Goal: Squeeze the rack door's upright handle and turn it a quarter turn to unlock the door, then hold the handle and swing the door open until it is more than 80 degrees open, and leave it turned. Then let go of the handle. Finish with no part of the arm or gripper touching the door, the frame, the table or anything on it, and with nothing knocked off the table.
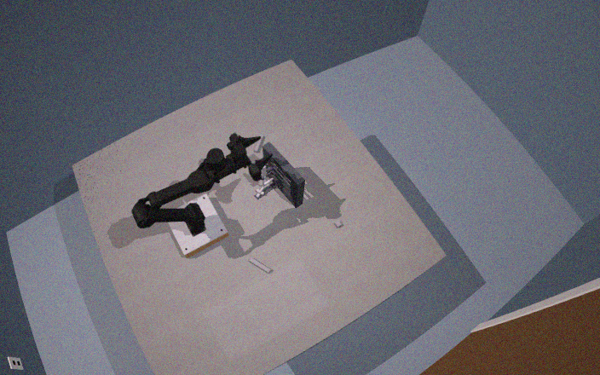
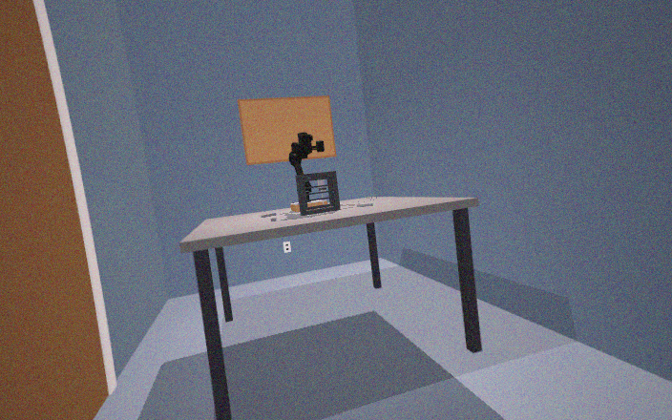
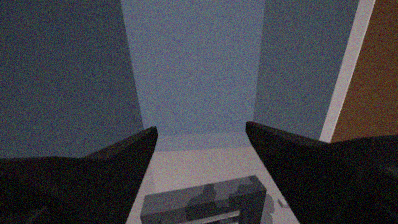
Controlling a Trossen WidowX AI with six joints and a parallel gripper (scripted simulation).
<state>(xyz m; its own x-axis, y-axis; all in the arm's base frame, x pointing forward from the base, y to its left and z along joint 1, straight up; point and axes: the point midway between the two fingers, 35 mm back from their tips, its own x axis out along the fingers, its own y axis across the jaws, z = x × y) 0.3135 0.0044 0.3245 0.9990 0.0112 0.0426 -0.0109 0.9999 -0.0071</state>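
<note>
My gripper tip is 20 mm past the pale handle, 30 mm to the right of it and 250 mm above it.
</note>
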